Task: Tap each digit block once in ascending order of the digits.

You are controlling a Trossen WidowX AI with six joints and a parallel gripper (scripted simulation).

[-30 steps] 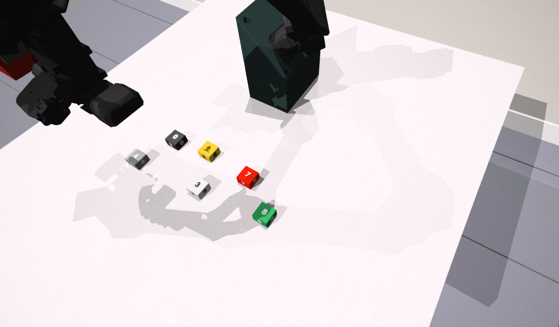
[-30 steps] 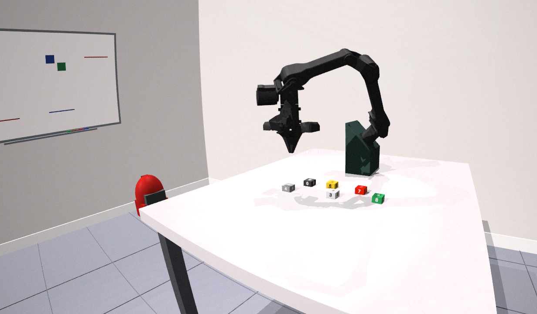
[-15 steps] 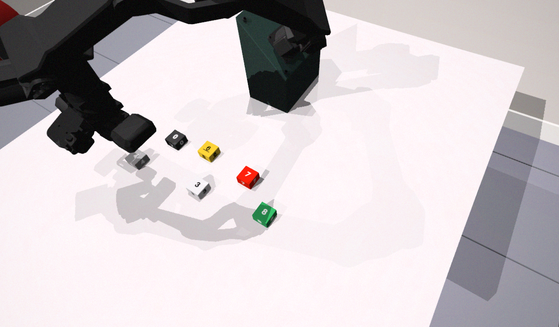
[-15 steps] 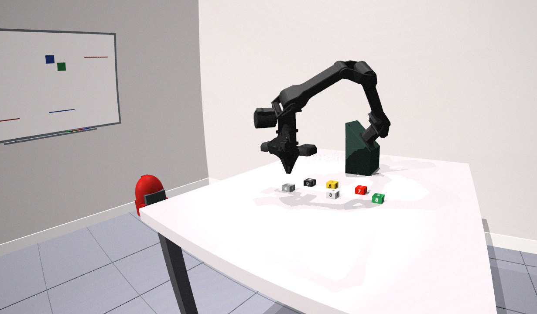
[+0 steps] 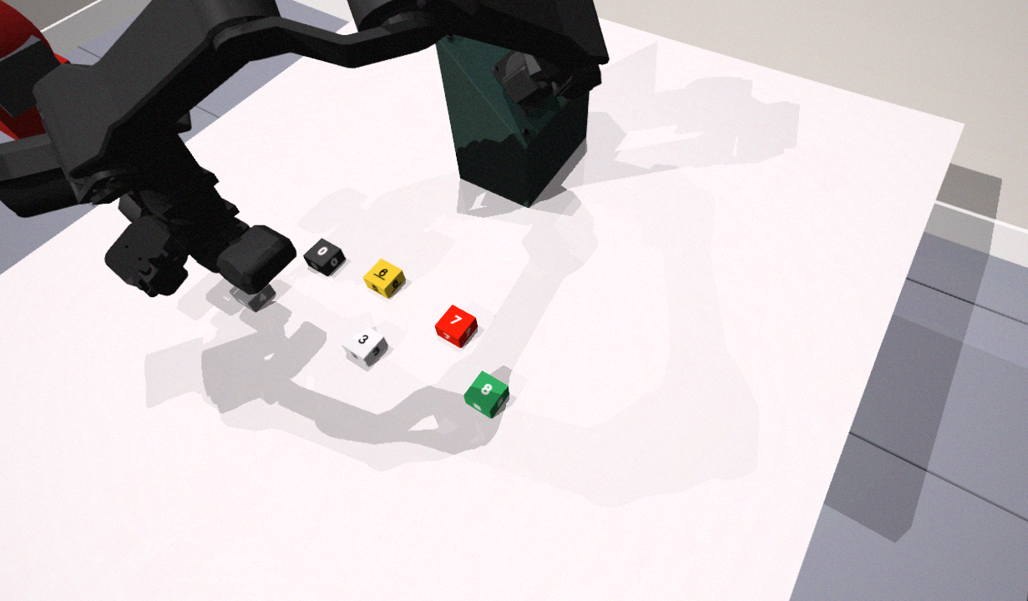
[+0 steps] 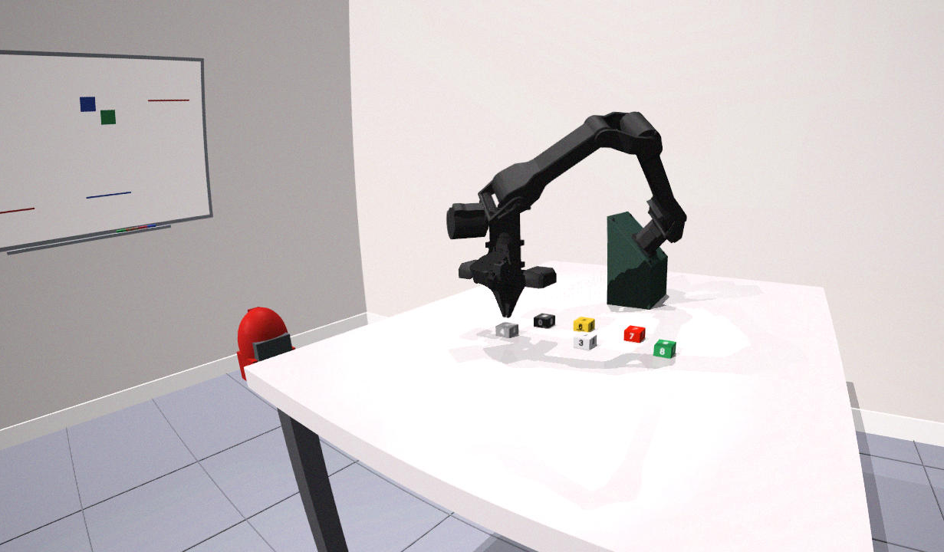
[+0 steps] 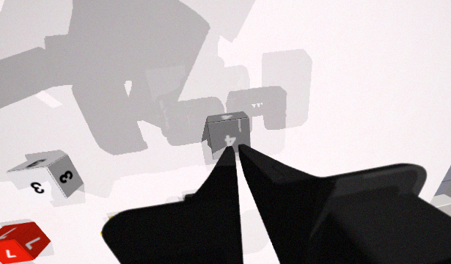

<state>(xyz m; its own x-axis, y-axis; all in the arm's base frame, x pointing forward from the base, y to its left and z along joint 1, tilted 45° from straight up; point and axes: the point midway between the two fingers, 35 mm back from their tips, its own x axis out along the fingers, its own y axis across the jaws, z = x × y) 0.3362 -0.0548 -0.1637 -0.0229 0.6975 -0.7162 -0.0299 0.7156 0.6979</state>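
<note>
Now: gripper tip 2 cm above the grey 4 block. Also, from my gripper tip: yellow 6 block 9 cm behind, 12 cm to the left, 2 cm below; then white 3 block 2 cm behind, 16 cm to the left, 2 cm below; then black 0 block 8 cm behind, 4 cm to the left, 2 cm below.
</note>
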